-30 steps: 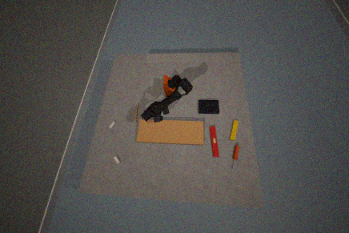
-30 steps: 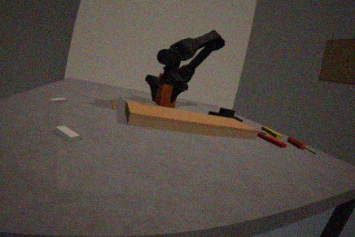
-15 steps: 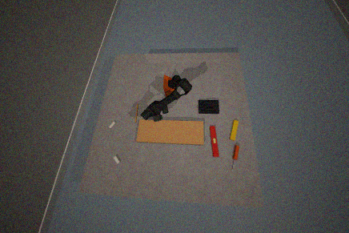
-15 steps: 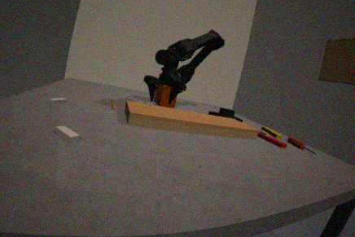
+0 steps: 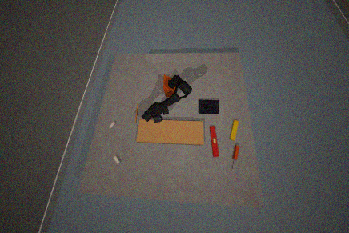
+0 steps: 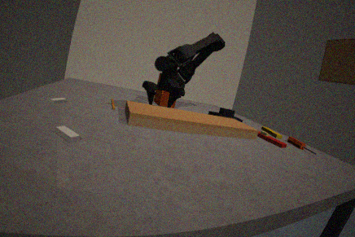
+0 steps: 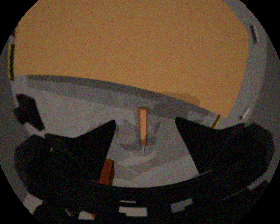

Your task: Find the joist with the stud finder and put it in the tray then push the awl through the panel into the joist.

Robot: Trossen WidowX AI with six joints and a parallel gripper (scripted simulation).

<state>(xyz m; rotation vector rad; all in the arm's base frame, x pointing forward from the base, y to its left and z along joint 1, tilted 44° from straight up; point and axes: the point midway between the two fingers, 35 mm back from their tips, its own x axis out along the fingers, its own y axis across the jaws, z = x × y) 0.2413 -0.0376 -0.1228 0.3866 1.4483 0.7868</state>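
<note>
The awl is 6 cm behind my gripper tip, 1 cm to the right of it and 2 cm below it. The rest, counted from my gripper tip: dark stud finder (8 cm behind, 41 cm to the left, 2 cm above); thin orange pencil (3 cm behind, 20 cm to the right, 2 cm below); black tray (7 cm behind, 42 cm to the left, 1 cm below).
</note>
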